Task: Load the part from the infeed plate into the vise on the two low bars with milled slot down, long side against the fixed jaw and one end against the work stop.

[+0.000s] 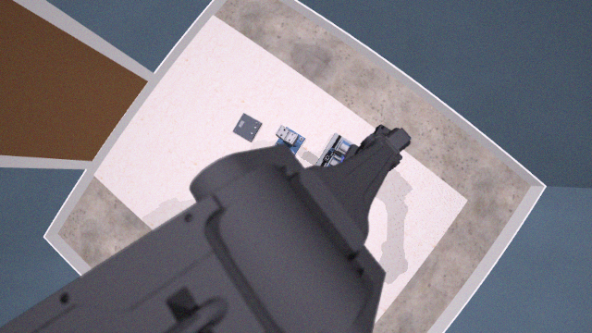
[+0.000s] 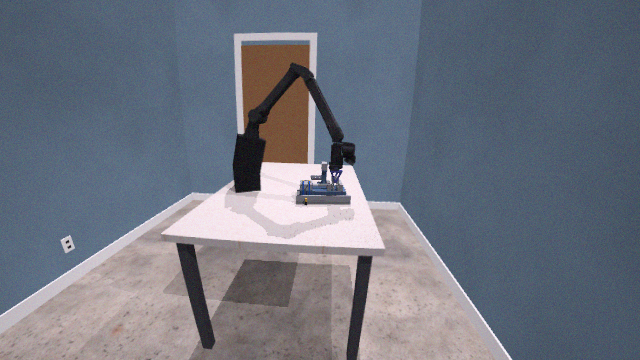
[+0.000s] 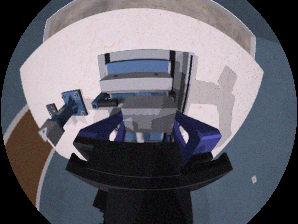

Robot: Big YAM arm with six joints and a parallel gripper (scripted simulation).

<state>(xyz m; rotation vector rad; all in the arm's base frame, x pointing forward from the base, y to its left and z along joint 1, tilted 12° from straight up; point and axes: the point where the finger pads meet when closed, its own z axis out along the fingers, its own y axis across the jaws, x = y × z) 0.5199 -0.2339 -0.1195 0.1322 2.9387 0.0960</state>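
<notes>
Right now my hand is 10 mm above the part. Round my hand: dark square plate (430 mm to the left, 110 mm below, 40 mm behind).
</notes>
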